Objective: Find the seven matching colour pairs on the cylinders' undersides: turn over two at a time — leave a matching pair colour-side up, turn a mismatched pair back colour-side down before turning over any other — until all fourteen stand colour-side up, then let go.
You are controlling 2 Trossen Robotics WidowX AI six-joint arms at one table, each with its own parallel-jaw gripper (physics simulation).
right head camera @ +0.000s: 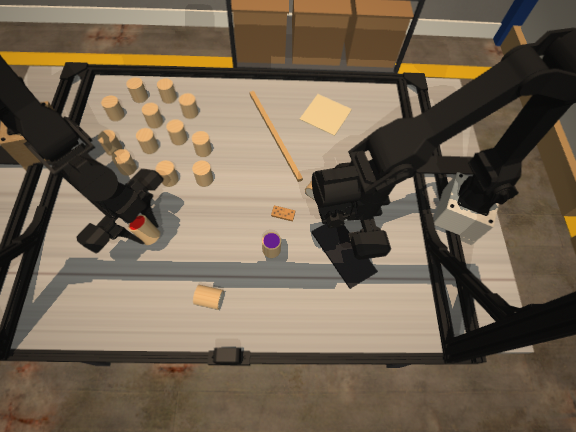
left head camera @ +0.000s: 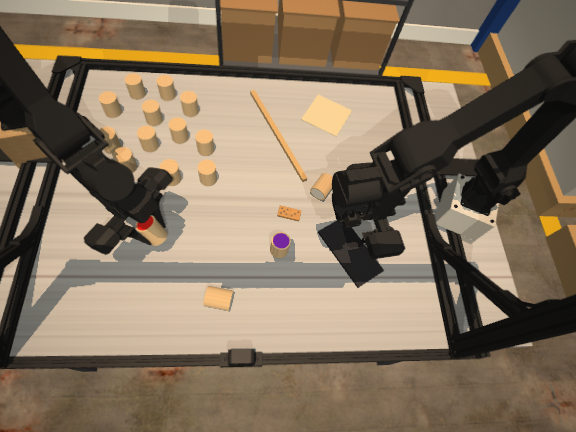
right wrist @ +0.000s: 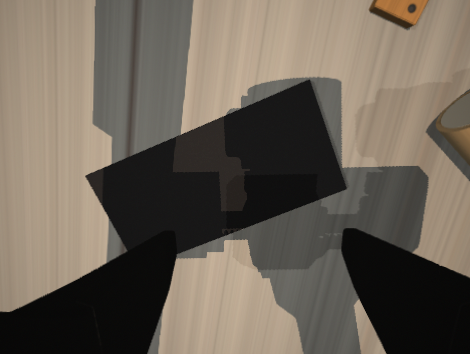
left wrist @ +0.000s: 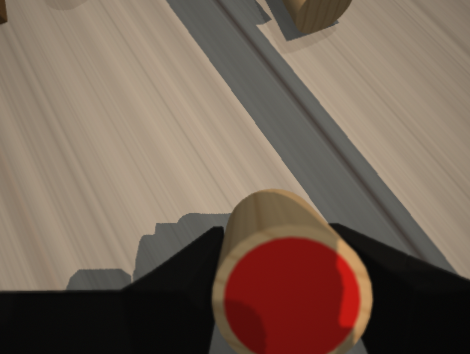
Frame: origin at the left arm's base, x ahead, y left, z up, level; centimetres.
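Seen in the pictures: left gripper, between the fingertips: [right head camera: 150, 235] [left head camera: 157, 235] [left wrist: 274, 235]; right gripper, between the fingertips: [right head camera: 349, 227] [left head camera: 358, 227] [right wrist: 258, 240]; left arm's base, origin of its link: [left head camera: 19, 116]; right arm's base, origin of its link: [right head camera: 475, 198] [left head camera: 476, 199].
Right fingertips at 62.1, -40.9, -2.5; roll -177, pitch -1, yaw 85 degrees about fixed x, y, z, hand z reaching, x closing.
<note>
Offsets run from my right fingertips to a thing's top centre, as dx, dy, dz.
My left gripper [left head camera: 154, 232] [right head camera: 146, 232] [left wrist: 274, 235] is shut on a wooden cylinder with a red end @(-40.1, +10.1, +1.8) [left head camera: 145, 223] [right head camera: 137, 223] [left wrist: 292, 295]. The red face points up towards the wrist, and the cylinder looks tilted in the head views. A purple-topped cylinder @(-15.6, +2.4, -3.3) [left head camera: 281, 241] [right head camera: 271, 241] stands colour-side up near the middle. Several plain-topped cylinders @(-36.1, +43.7, -3.3) [left head camera: 151, 112] [right head camera: 151, 115] stand colour-side down at the upper left, some near the left arm. My right gripper [right wrist: 258, 240] is open and empty above a black slab @(-0.5, -2.1, -7.5) [left head camera: 360, 270] [right head camera: 355, 272] [right wrist: 280, 130].
One wooden cylinder @(-30.5, -5.1, -4.4) [left head camera: 218, 298] [right head camera: 208, 297] lies on its side near the front. Another lying cylinder @(-1.5, +14.2, -4.4) [left head camera: 322, 186] with a grey end is beside the right arm. A domino @(-10.9, +10.1, -7.5) [left head camera: 289, 213] [right head camera: 283, 213], a long stick @(-7.3, +32.5, -7.1) [left head camera: 278, 135] and a yellow sheet @(+7.7, +36.0, -8.1) [left head camera: 327, 115] lie around the middle.
</note>
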